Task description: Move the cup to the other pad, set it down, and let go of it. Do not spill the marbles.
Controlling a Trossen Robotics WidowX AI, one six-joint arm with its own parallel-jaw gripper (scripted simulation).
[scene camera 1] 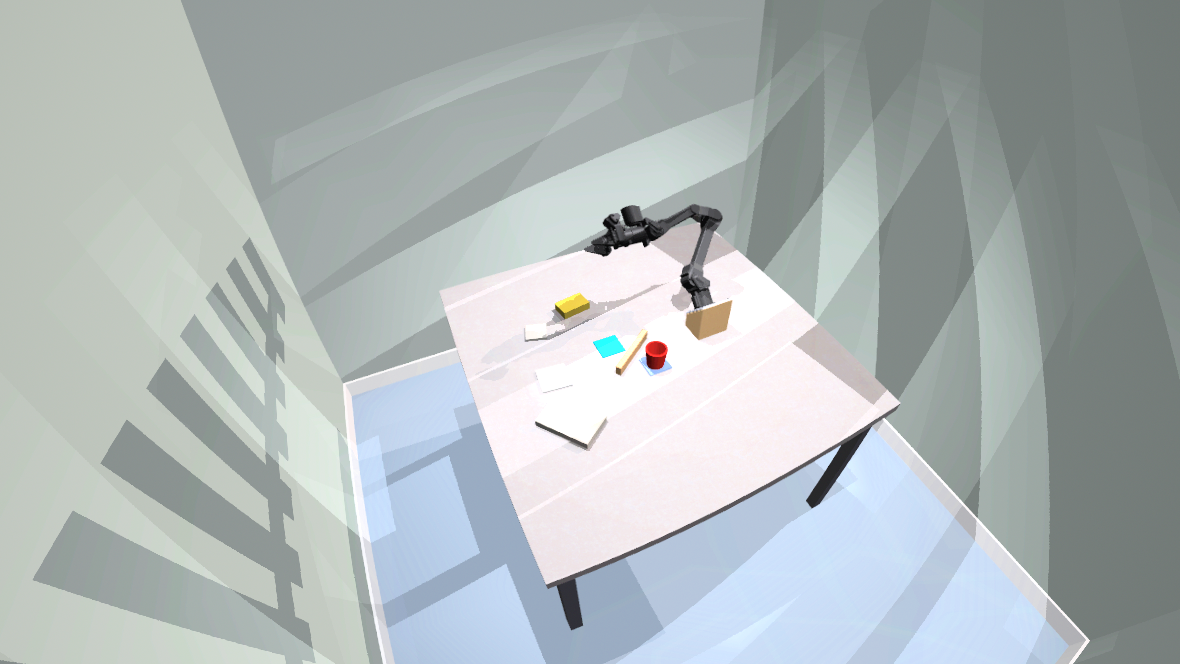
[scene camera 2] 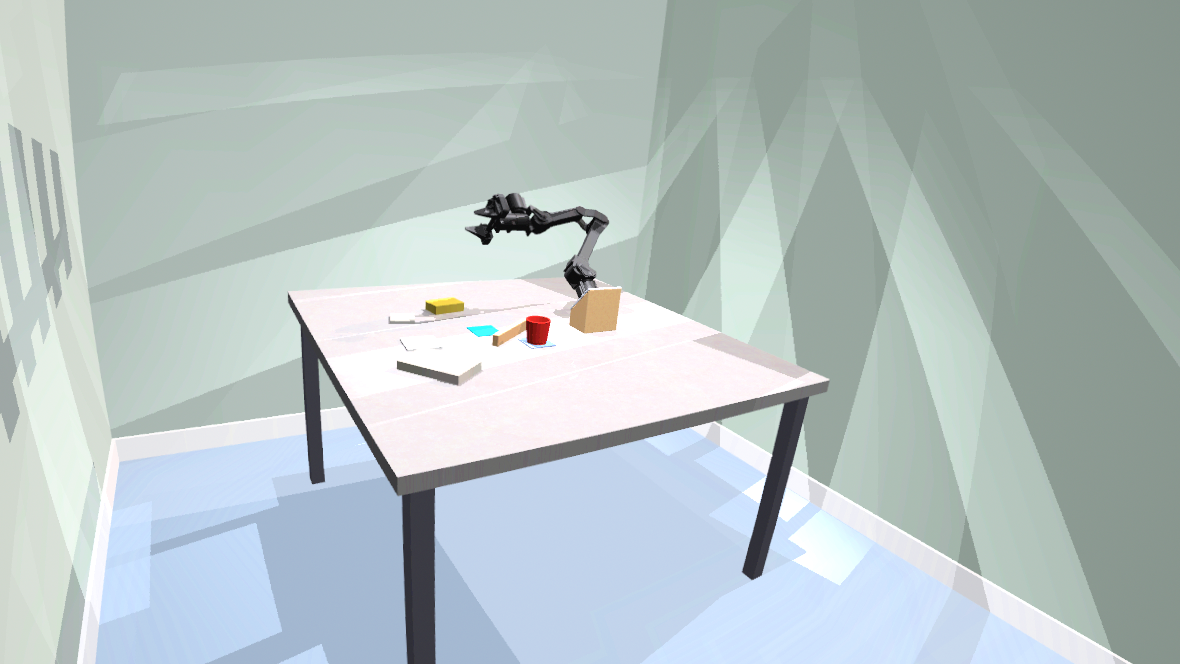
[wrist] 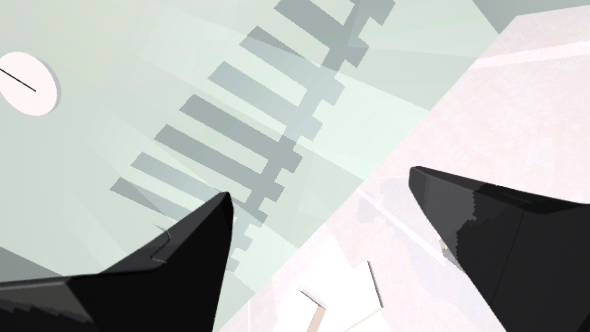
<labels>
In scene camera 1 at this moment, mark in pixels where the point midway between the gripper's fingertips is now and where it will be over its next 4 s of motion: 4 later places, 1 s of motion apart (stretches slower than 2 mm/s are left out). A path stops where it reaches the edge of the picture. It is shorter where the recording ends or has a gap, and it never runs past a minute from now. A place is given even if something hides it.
My gripper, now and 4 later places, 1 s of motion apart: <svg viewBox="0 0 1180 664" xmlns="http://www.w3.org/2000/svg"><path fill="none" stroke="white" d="M587 246L650 335L661 342L660 351L661 344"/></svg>
</labels>
